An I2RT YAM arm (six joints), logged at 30 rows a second.
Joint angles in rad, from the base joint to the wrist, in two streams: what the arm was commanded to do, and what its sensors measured. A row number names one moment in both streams.
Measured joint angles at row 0:
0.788, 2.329, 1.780, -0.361, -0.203, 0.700
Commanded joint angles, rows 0 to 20:
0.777, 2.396, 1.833, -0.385, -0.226, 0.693
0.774, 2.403, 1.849, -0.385, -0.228, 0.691
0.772, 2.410, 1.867, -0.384, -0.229, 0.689
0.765, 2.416, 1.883, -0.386, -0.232, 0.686
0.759, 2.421, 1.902, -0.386, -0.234, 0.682
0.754, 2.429, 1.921, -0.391, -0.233, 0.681
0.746, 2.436, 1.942, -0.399, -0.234, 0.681
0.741, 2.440, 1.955, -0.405, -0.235, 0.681
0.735, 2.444, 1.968, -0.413, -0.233, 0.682
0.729, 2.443, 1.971, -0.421, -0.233, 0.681
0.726, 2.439, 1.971, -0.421, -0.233, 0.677
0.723, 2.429, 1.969, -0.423, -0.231, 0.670
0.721, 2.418, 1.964, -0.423, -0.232, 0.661
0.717, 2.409, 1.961, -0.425, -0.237, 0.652
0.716, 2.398, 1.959, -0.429, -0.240, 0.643
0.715, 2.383, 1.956, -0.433, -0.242, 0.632
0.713, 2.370, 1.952, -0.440, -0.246, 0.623
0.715, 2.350, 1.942, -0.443, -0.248, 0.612
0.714, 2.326, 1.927, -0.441, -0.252, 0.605
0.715, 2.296, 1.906, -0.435, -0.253, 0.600
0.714, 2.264, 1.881, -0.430, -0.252, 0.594
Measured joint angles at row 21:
0.711, 2.381, 1.911, -0.413, -0.238, 0.641
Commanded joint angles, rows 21 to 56:
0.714, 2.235, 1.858, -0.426, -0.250, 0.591
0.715, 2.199, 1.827, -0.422, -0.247, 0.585
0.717, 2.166, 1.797, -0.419, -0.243, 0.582
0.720, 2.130, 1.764, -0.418, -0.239, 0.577
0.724, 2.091, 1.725, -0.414, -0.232, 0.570
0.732, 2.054, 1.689, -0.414, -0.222, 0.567
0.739, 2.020, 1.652, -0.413, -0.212, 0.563
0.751, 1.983, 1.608, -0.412, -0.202, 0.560
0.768, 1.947, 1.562, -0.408, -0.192, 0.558
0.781, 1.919, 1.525, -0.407, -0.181, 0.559
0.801, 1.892, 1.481, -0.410, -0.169, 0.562
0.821, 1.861, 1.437, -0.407, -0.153, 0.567
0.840, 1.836, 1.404, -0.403, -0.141, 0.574
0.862, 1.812, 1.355, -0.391, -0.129, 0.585
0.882, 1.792, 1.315, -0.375, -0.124, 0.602
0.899, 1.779, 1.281, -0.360, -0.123, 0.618
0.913, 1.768, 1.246, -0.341, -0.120, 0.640
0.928, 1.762, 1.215, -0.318, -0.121, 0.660
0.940, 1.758, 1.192, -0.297, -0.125, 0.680
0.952, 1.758, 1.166, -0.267, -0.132, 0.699
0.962, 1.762, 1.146, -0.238, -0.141, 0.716
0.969, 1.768, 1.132, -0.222, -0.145, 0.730
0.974, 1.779, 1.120, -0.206, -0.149, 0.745
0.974, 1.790, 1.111, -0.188, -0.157, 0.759
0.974, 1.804, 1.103, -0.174, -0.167, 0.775
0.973, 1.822, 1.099, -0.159, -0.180, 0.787
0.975, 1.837, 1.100, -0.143, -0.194, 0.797
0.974, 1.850, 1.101, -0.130, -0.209, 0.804
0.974, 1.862, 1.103, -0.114, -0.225, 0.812
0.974, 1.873, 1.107, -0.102, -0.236, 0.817
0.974, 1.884, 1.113, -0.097, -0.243, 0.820
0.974, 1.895, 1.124, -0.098, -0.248, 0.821
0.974, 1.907, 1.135, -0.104, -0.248, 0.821
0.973, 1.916, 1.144, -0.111, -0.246, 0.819
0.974, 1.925, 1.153, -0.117, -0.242, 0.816
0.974, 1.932, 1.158, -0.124, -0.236, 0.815
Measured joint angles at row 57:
0.970, 1.911, 1.115, -0.140, -0.229, 0.794
